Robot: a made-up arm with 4 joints.
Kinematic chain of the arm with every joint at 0, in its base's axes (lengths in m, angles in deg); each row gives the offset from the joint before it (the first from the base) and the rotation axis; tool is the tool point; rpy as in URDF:
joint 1: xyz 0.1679 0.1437 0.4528 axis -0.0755 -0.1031 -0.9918
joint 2: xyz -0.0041 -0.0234 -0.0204 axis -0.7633 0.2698 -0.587
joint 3: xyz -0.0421 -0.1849 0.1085 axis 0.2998 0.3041 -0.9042
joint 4: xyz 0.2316 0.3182 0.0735 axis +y
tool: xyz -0.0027 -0.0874 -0.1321 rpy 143 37.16 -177.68
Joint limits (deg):
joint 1: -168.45..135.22
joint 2: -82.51..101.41
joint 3: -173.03..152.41
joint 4: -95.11..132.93
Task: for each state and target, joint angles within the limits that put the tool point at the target. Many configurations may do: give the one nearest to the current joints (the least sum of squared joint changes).
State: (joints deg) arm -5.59 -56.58 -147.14 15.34
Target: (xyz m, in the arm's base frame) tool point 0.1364 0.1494 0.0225
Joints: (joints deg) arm -22.67 -82.51 -168.94 -35.55
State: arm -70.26 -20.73 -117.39 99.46
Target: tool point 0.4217 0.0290 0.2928
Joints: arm -117.38 -30.20 -105.07 83.25
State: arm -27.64 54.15 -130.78 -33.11
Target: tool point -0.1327 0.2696 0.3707
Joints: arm 7.74 73.86 -132.70 -36.30
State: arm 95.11 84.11 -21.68 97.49
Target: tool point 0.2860 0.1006 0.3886
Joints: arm 84.39 95.54 -39.21 72.98
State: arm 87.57 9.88 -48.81 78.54
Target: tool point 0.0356 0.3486 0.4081
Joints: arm 77.30 -9.76 -82.31 76.52
